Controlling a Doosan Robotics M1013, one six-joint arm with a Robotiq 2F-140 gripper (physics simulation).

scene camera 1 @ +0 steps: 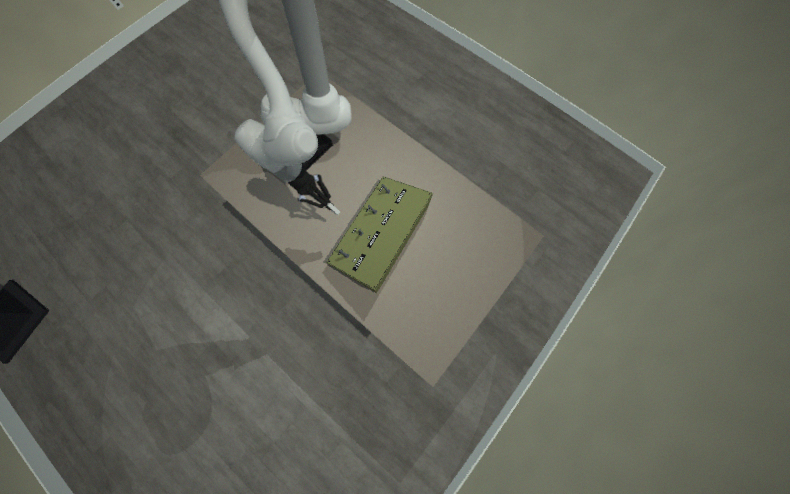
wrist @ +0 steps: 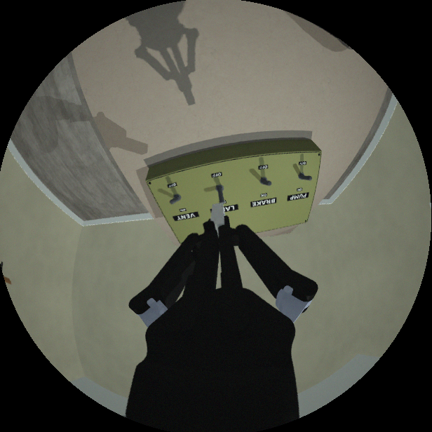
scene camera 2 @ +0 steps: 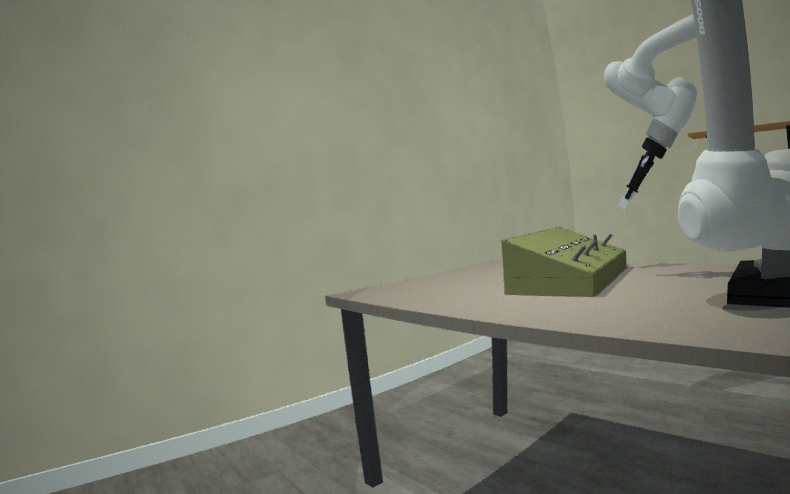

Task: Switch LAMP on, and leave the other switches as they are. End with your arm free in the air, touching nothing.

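Note:
From scene camera 1 I can see my gripper point(scene camera 1: 337, 212). Scene camera 2 shows me the gripper point(scene camera 2: 621, 207) as well. In the wrist view there is a green switch box point(wrist: 239, 169), and there too I find my gripper point(wrist: 219, 211).

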